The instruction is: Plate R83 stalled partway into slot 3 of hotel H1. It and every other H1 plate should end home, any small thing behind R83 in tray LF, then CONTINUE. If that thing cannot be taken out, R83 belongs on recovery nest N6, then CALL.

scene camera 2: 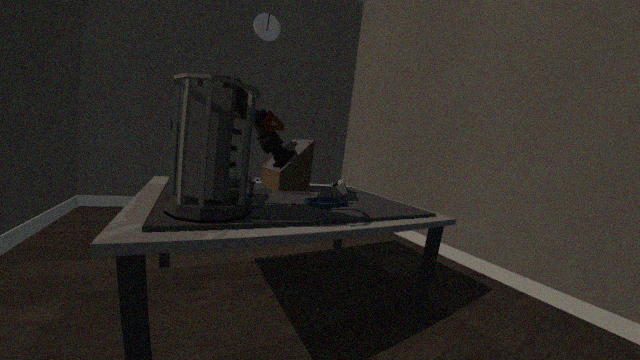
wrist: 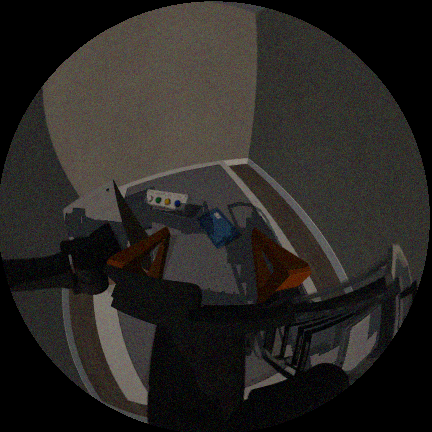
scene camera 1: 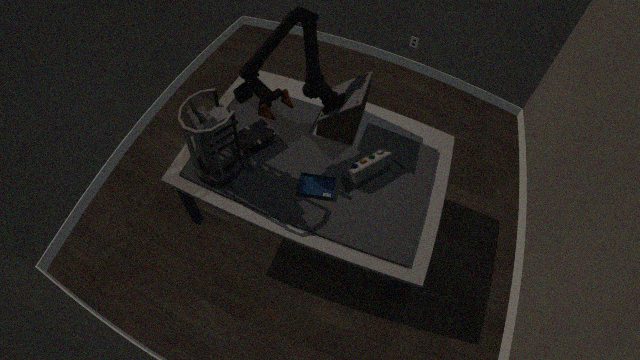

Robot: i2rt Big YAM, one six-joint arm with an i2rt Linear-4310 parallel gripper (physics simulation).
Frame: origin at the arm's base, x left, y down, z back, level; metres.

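Seen in the pictures: gripper, fingertip midpoint: (scene camera 2: 283, 127) (wrist: 209, 231) (scene camera 1: 284, 113); arm's base at its link origin: (scene camera 2: 284, 160) (wrist: 107, 246) (scene camera 1: 335, 104).
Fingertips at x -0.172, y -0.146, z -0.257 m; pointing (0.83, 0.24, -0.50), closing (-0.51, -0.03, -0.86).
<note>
Offsets run from my fingertips to a thing's middle.
The hotel, a tall round open rack @[dx -0.296, dy +0.103, dz -0.109 m] (scene camera 1: 202, 131) (scene camera 2: 183, 145), stands at the table's left end; part of it shows at the lower right of the wrist view. Dark shelves and pale plates show inside, but labels, slot numbers, R83 and any small thing behind it cannot be made out. My gripper (scene camera 1: 283, 112) (wrist: 209, 231) is open and empty, above the table between the rack and the arm's base. A blue tray @[dx +0.177, dy +0.289, dz -0.116 m] (scene camera 1: 316, 186) (wrist: 219, 228) lies mid-table; its label is unreadable. A white button box @[dx +0.388, dy +0.256, dz +0.031 m] (scene camera 1: 370, 169) (wrist: 167, 200) has coloured buttons, their words unreadable.
A wedge-shaped base block (scene camera 1: 342, 124) (scene camera 2: 301, 172) carries the arm at the back of the table. A low dark fixture @[dx -0.161, dy +0.259, dz +0.054 m] (scene camera 1: 257, 137) sits beside the rack; whether it is N6 cannot be told. A thin loop, perhaps a cable or shadow, shows near the blue tray. The scene is dim.
</note>
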